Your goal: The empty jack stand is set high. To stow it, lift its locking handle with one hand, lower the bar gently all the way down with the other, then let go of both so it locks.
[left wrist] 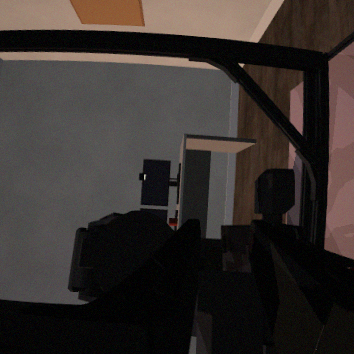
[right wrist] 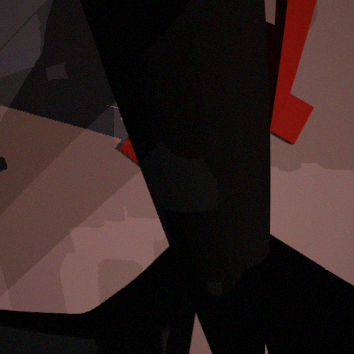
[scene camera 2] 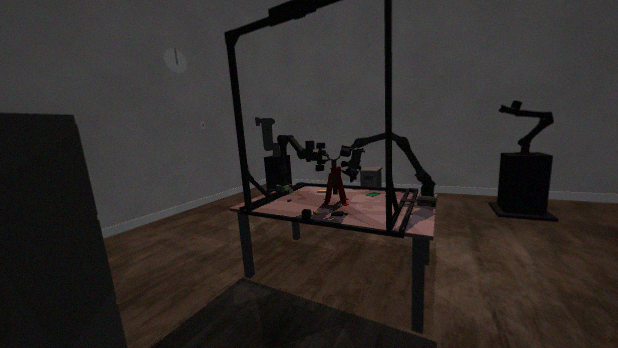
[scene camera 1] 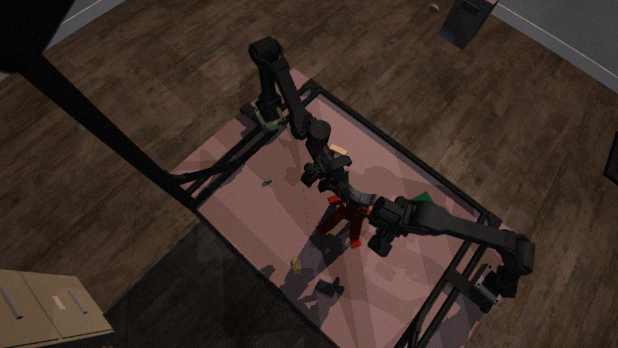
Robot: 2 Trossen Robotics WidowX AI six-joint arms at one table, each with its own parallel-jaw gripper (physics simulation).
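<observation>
The red jack stand (scene camera 1: 332, 220) (scene camera 2: 335, 181) stands upright on its spread legs; a red foot (right wrist: 294, 119) shows in the right wrist view. Its bar is raised, with a grey forked head (scene camera 1: 364, 198) (scene camera 2: 334, 159) on top. My left gripper (scene camera 1: 345, 191) (scene camera 2: 327, 158) is shut at the left side of the head, on the bar's top. My right gripper (scene camera 1: 372, 211) (scene camera 2: 344, 166) is shut on the locking handle, low at the stand's right side. The handle itself is hidden by the dark fingers. Both wrist views are largely blocked by dark parts close to the camera.
On the pink table (scene camera 1: 220, 220) lie an orange block (scene camera 1: 338, 149), a green piece (scene camera 1: 423, 197) (scene camera 2: 373, 194), a small grey piece (scene camera 1: 267, 181), a yellowish piece (scene camera 1: 296, 265) and a dark block (scene camera 1: 326, 286). Black frame rails (scene camera 1: 400, 147) run along the table's edges.
</observation>
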